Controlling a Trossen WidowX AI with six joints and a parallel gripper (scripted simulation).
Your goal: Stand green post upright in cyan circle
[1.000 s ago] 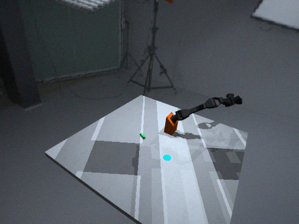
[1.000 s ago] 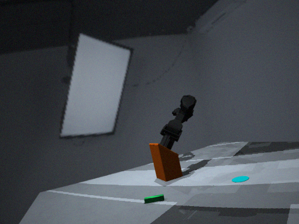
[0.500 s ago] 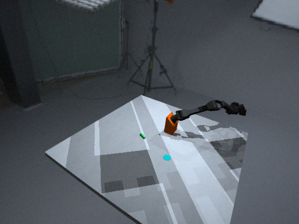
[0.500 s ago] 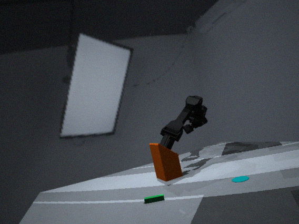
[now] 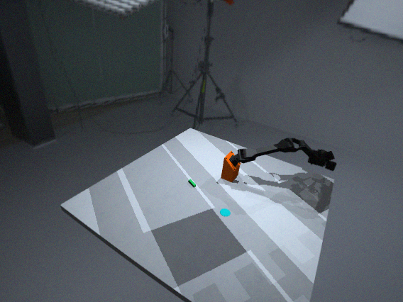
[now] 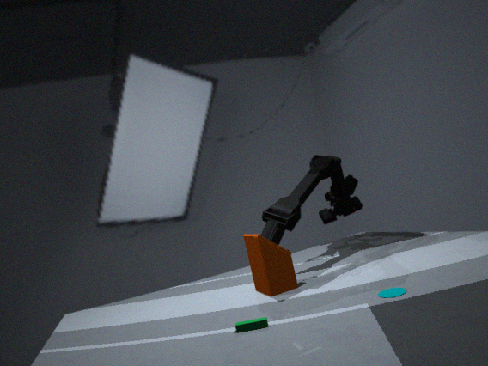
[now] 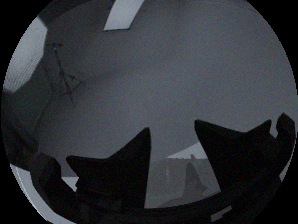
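Now: gripper tip 620 mm short of the green post, 780 mm to the left of it and 80 mm above it. The rest, counted from my gripper tip: cyan circle (750 mm ahead, 500 mm to the right, 90 mm below).
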